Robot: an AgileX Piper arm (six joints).
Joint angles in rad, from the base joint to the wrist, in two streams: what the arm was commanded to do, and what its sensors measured. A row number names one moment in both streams.
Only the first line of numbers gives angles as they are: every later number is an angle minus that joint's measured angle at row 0.
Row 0, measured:
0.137 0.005 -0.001 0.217 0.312 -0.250
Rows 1 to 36, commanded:
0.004 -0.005 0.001 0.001 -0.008 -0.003
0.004 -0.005 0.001 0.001 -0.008 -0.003
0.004 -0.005 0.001 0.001 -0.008 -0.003
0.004 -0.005 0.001 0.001 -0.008 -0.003
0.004 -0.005 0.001 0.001 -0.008 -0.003
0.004 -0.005 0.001 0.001 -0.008 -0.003
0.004 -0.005 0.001 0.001 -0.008 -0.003
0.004 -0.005 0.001 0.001 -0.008 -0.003
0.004 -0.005 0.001 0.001 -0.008 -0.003
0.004 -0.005 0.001 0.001 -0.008 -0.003
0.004 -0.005 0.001 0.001 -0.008 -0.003
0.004 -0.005 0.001 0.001 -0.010 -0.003
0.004 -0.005 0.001 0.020 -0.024 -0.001
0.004 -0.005 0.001 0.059 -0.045 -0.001
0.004 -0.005 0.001 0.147 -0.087 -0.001
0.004 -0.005 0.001 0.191 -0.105 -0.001
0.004 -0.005 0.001 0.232 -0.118 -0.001
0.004 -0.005 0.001 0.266 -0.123 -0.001
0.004 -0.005 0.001 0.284 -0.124 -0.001
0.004 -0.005 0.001 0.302 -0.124 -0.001
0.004 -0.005 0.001 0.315 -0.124 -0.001
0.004 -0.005 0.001 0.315 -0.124 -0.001
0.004 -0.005 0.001 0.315 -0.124 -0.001
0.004 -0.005 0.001 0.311 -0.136 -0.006
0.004 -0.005 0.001 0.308 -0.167 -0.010
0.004 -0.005 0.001 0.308 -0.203 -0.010
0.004 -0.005 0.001 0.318 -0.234 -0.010
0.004 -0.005 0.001 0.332 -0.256 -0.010
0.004 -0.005 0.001 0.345 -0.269 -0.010
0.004 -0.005 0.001 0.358 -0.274 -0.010
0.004 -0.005 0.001 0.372 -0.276 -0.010
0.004 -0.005 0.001 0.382 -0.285 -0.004
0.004 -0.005 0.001 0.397 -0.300 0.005
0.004 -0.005 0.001 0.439 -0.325 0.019
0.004 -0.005 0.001 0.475 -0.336 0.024
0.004 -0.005 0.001 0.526 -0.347 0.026
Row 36, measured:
0.000 0.000 0.000 0.396 -0.281 0.006
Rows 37 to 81, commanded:
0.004 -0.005 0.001 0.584 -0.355 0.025
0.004 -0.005 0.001 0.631 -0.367 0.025
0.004 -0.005 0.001 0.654 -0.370 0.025
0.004 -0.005 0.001 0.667 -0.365 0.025
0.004 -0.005 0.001 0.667 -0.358 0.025
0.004 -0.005 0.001 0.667 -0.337 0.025
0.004 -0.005 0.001 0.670 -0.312 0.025
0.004 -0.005 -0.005 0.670 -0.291 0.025
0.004 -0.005 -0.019 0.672 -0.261 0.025
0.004 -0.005 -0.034 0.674 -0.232 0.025
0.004 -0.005 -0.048 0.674 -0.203 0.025
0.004 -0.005 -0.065 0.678 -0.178 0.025
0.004 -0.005 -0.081 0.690 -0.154 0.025
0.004 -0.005 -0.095 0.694 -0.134 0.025
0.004 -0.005 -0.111 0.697 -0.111 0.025
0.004 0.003 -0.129 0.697 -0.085 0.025
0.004 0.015 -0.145 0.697 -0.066 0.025
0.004 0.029 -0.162 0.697 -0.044 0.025
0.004 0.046 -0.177 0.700 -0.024 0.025
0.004 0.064 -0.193 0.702 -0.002 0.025
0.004 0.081 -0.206 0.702 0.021 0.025
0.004 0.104 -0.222 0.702 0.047 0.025
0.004 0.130 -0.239 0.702 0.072 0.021
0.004 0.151 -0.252 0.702 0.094 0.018
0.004 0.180 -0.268 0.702 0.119 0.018
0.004 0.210 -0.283 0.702 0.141 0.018
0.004 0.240 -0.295 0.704 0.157 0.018
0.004 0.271 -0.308 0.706 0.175 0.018
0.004 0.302 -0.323 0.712 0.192 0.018
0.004 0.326 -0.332 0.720 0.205 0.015
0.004 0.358 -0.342 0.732 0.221 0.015
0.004 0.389 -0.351 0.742 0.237 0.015
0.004 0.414 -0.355 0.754 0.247 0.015
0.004 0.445 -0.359 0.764 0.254 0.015
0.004 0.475 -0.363 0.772 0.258 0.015
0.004 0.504 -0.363 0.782 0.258 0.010
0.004 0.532 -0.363 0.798 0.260 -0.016
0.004 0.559 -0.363 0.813 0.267 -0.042
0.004 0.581 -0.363 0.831 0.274 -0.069
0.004 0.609 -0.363 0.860 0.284 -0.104
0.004 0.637 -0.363 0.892 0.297 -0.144
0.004 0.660 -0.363 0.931 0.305 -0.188
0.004 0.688 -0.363 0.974 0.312 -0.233
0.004 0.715 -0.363 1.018 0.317 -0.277
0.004 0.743 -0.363 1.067 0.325 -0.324
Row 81, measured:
0.000 0.654 -0.357 0.914 0.300 -0.153
